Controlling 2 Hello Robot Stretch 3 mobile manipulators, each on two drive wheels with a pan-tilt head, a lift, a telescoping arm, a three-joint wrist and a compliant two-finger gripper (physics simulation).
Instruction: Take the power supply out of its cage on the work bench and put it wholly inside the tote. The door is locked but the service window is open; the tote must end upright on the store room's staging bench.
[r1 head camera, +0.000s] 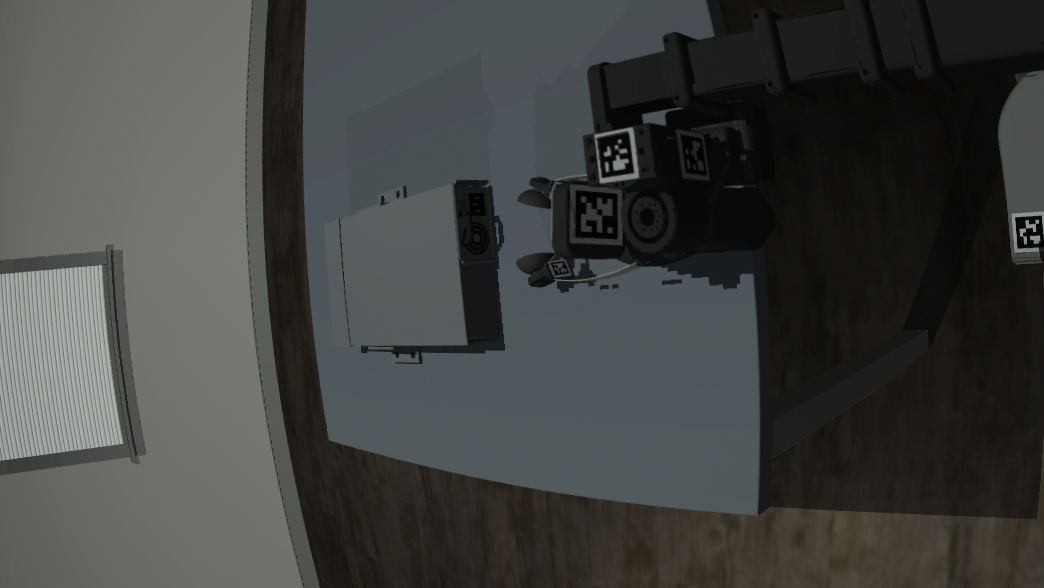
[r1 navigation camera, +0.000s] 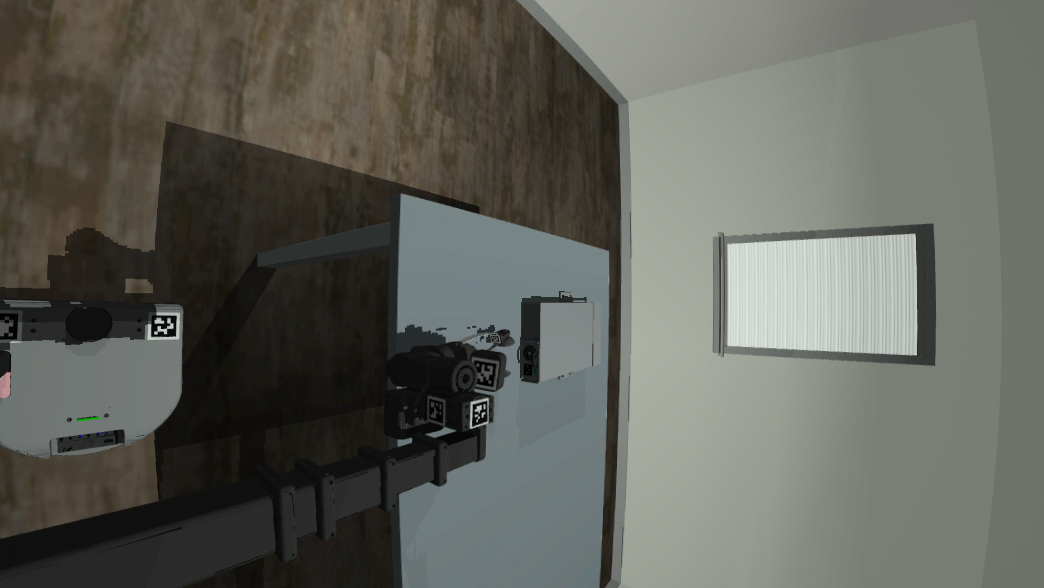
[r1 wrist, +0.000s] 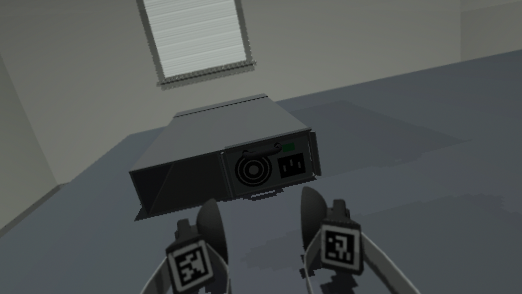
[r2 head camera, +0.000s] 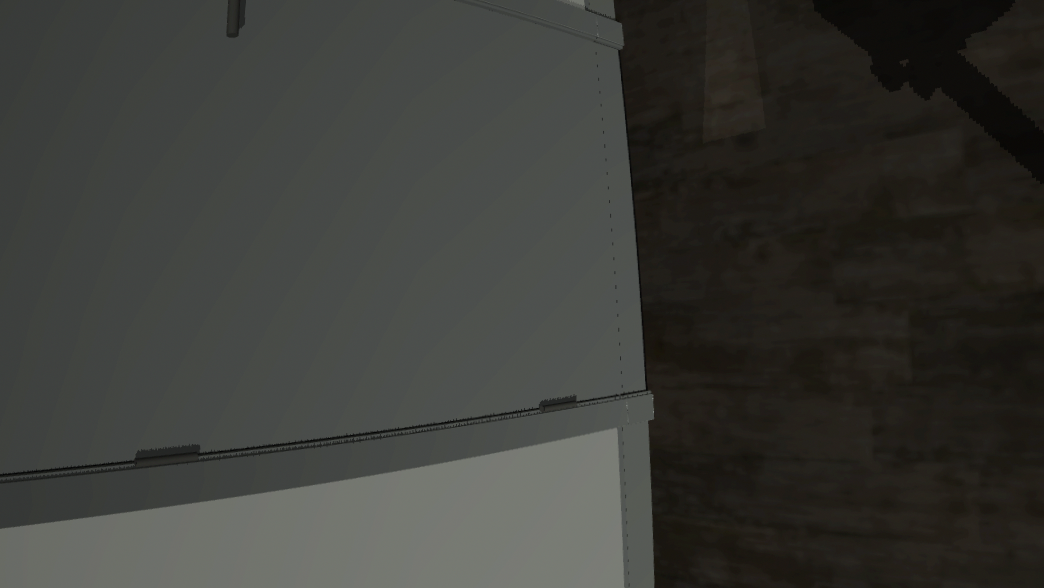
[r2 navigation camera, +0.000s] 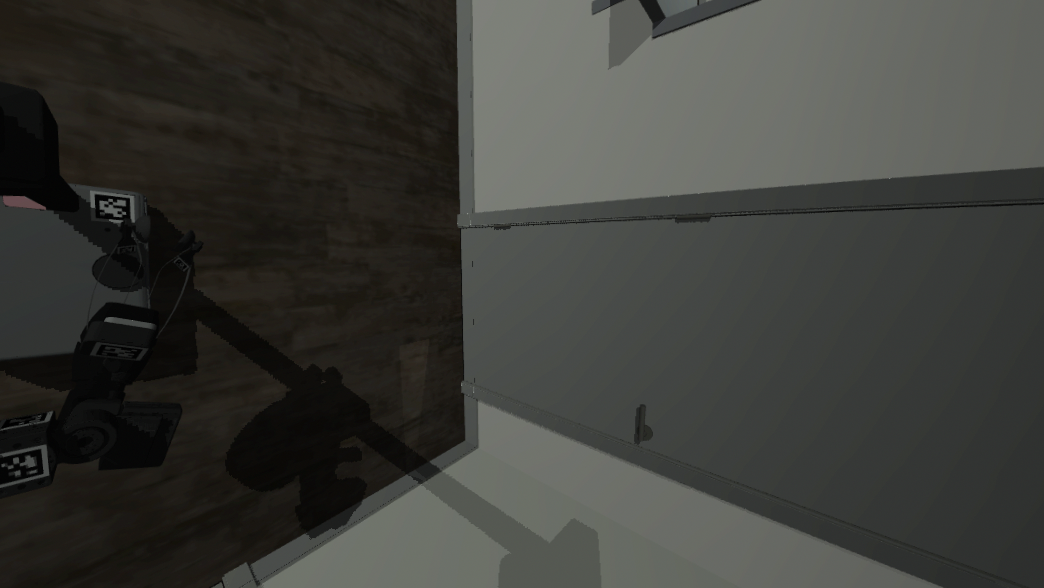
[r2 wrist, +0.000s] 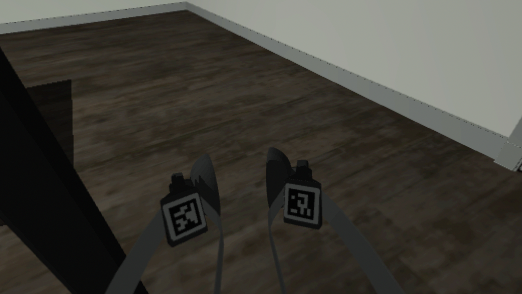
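The power supply (r1 head camera: 474, 219) (r1 navigation camera: 529, 361) (r1 wrist: 253, 170) sits in one bay of its grey cage (r1 head camera: 401, 270) (r1 navigation camera: 568, 341) (r1 wrist: 225, 130), its fan, handle and socket facing out; the bay beside it is empty. The cage lies on the work bench (r1 head camera: 584, 438) (r1 navigation camera: 452, 262) (r1 wrist: 425, 150). My r1 gripper (r1 head camera: 533, 230) (r1 navigation camera: 508, 357) (r1 wrist: 262, 215) is open and empty, a short gap in front of the power supply, pointing at its face. My r2 gripper (r2 navigation camera: 166, 235) (r2 wrist: 241, 175) is open and empty above the floor. The tote and the staging bench do not show.
A grey door (r2 head camera: 328, 219) (r2 navigation camera: 730, 314) stands shut beside r2. The edge of a framed opening (r2 navigation camera: 694, 17) shows high on the wall. A blind-covered window (r1 head camera: 58, 357) (r1 navigation camera: 821, 295) (r1 wrist: 197, 37) is behind the work bench. The r1 arm (r1 head camera: 715, 69) (r1 navigation camera: 350, 496) reaches over the bench.
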